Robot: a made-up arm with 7 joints.
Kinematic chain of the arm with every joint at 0, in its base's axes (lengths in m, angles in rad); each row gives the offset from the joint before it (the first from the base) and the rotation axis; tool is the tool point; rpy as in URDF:
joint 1: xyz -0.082 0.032 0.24 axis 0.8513 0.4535 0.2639
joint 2: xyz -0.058 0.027 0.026 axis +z
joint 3: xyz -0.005 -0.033 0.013 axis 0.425 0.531 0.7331
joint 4: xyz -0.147 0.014 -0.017 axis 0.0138 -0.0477 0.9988
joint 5: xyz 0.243 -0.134 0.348 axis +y
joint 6: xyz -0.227 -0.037 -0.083 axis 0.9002 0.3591 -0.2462
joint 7: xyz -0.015 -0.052 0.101 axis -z
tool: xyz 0.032 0.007 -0.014 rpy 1.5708 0 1.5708
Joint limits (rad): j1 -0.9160..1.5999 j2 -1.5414..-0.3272 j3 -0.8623..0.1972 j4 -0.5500..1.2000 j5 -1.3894..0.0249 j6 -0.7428..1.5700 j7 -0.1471..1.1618
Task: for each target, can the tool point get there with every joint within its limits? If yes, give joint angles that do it. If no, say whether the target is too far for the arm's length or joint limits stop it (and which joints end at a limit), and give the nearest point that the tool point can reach.
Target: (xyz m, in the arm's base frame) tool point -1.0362 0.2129 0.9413
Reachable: no: too far | nearest point -0.5215 0.1292 0.5831 | short by 0.633 m
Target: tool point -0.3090 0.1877 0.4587
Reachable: yes | joints -0.5596 -0.6424 -0.7186 0.8660 -0.2329 0.6762 0.5868
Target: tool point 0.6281 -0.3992 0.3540
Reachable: no: joint limits stop it (at a limit: joint 1, joint 2, joint 4, joint 5, joint 7) | nearest point 0.1989 -0.2210 0.4067 | short by 0.468 m
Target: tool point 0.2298 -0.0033 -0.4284
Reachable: no: joint limits stop it (at a limit: joint 1, joint 2, joint 3, joint 5) | nearest point -0.0219 -0.0271 -0.0537 | short by 0.452 m
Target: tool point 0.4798 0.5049 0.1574
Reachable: no: joint limits stop it (at a limit: joint 1, joint 2, joint 3, joint 4, joint 5, joint 6, joint 7) | nearest point 0.0568 0.4897 0.1882 | short by 0.424 m
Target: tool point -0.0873 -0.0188 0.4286
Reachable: yes | joints 0.1124 -0.5298 -0.0443 1.0522 -1.0662 -0.4898 0.9465
